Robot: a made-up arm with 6 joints.
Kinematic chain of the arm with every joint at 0, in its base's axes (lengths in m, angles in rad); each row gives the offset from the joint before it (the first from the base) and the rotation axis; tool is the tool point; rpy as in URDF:
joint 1: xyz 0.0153 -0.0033 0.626 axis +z
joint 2: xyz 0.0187 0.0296 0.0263 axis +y
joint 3: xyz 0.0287 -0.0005 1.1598 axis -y
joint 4: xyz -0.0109 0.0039 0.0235 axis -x
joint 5: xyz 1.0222 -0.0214 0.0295 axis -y
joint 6: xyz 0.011 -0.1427 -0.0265 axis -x
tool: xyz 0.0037 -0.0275 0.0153 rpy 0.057 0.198 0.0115
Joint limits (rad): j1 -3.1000..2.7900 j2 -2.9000..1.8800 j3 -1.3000..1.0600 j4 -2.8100..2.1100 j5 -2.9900..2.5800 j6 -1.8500..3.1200
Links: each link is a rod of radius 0.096 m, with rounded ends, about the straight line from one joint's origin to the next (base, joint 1, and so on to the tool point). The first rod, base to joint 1, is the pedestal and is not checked.
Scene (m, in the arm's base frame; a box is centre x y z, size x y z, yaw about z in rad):
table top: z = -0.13
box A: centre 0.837 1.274 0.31 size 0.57 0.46 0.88 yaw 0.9
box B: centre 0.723 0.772 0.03 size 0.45 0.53 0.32 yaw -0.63
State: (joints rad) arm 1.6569 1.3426 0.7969 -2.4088 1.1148 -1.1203
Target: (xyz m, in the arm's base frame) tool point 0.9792 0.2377 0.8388
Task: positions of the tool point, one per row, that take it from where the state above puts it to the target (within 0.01 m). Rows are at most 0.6 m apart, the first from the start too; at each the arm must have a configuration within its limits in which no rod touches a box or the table.
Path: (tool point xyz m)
1: 0.1744 1.9083 0.5753
2: 0.5810 1.6548 0.8751
3: 0.8370 1.2741 1.1133
4: 1.0178 0.9220 1.0071
5: 1.0616 0.5597 0.9147
6: 0.9792 0.2377 0.8388

